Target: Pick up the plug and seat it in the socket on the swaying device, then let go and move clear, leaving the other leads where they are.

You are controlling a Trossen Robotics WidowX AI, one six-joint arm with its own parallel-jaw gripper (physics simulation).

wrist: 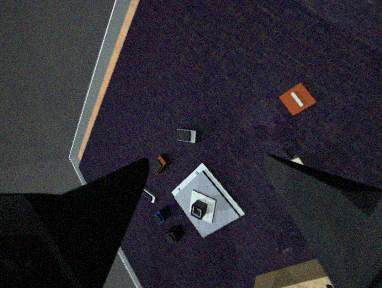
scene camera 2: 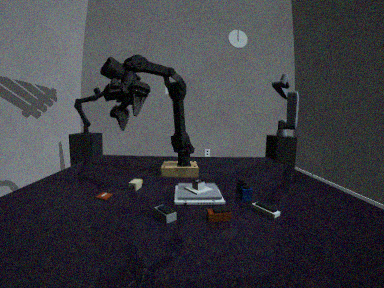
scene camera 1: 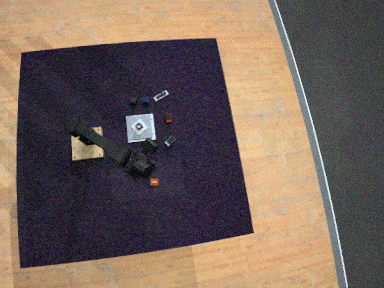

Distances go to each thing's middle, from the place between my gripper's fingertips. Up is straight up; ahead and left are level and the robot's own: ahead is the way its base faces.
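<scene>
The socket device (scene camera 2: 197,190) is there for me to see, 23 cm to the left of my hand and 21 cm below it, and also 5 cm behind it.
</scene>
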